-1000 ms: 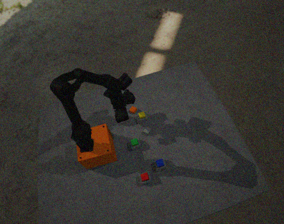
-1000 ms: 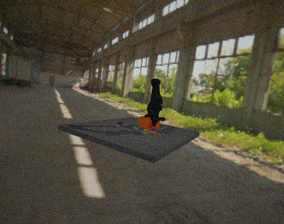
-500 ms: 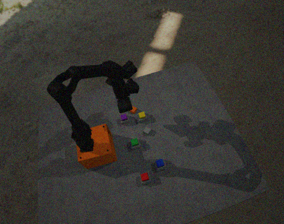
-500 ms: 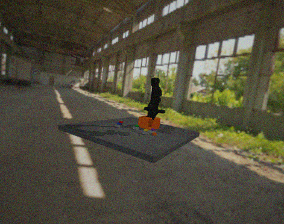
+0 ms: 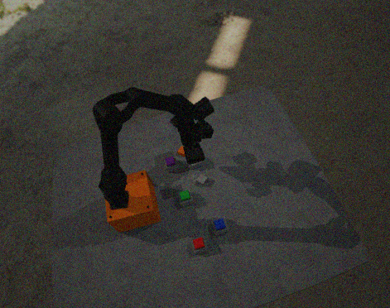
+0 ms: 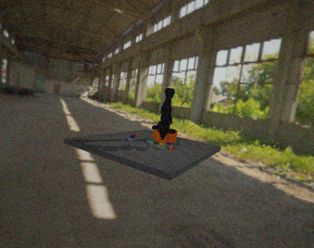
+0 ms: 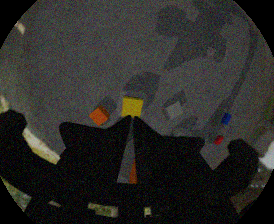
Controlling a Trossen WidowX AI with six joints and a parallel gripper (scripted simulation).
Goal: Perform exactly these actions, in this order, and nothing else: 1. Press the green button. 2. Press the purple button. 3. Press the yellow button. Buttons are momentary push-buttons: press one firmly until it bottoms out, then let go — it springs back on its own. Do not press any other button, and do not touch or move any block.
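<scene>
Now: the yellow button 30 mm below my gripper tip. Round my gripper tip: purple button 100 mm behind, 30 mm below, 10 mm to the left; grey block 90 mm to the right, 60 mm below, 20 mm ahead; orange piece 60 mm to the left, 60 mm below, 40 mm behind.
</scene>
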